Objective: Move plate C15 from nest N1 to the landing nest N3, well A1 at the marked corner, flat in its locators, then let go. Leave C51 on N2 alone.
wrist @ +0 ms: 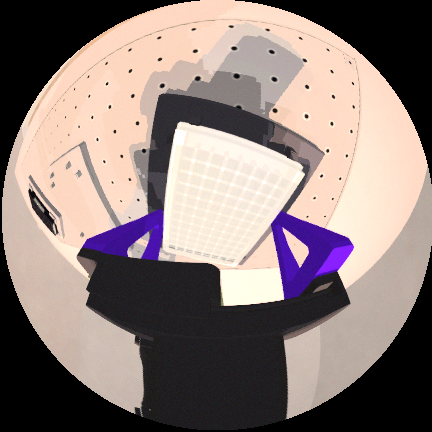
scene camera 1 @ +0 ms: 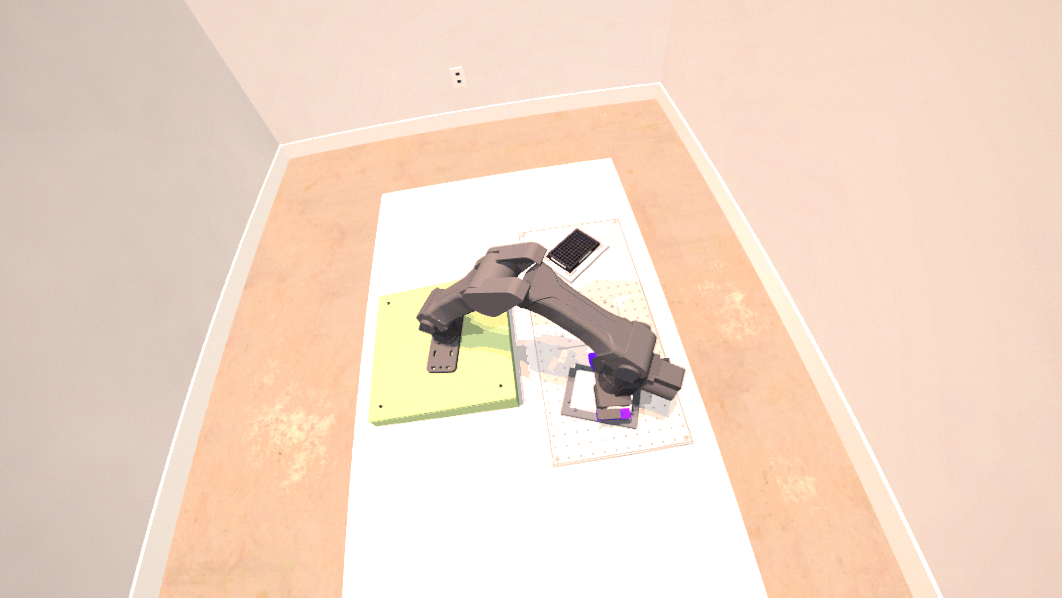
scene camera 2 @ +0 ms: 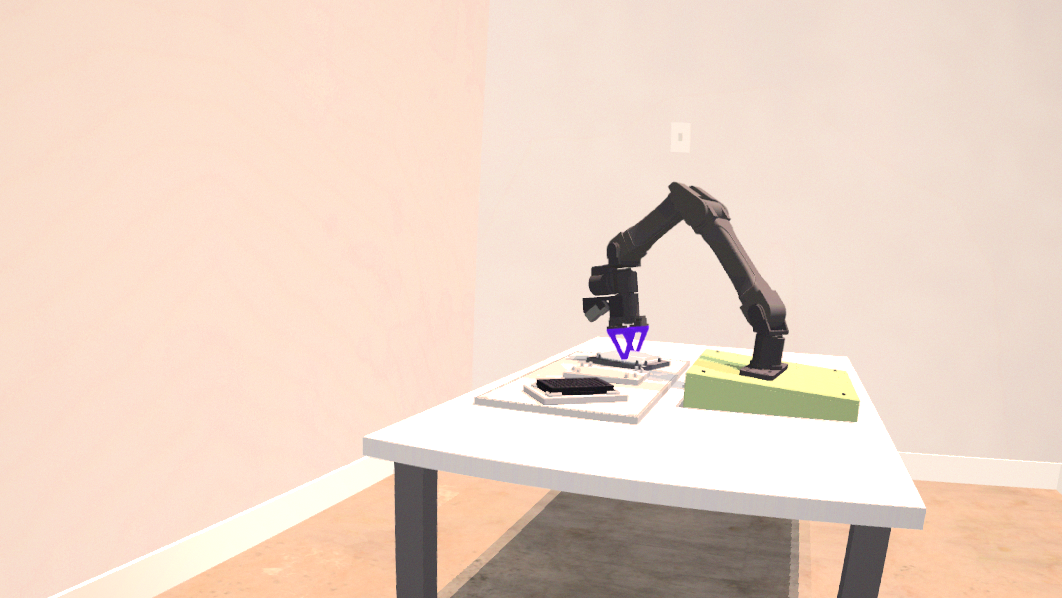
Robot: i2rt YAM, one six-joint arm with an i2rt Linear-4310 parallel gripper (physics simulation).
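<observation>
A white well plate (scene camera 1: 584, 390) (wrist: 225, 195) lies in a dark nest (scene camera 1: 567, 397) (wrist: 162, 132). A black plate (scene camera 1: 573, 249) (scene camera 2: 574, 385) (wrist: 42, 212) sits on a white nest (scene camera 1: 591, 265) at the board's other end. Between them stands a pale nest (scene camera 2: 605, 375) (wrist: 75, 195) with raised locators and no plate. Nest and plate labels and the marked corner are not readable. My gripper (scene camera 1: 609, 389) (scene camera 2: 629, 353) (wrist: 217, 214) is open, pointing down low over the white plate. In the wrist view its purple fingertips appear at either side of the plate; contact cannot be told.
The nests stand on a perforated board (scene camera 1: 568, 447) (scene camera 2: 494, 400) (wrist: 342, 110) on the white table (scene camera 1: 445, 505) (scene camera 2: 639, 473). A green sloped block (scene camera 1: 401, 356) (scene camera 2: 769, 401) carries the arm base beside the board. The arm hides part of the board in scene camera 1.
</observation>
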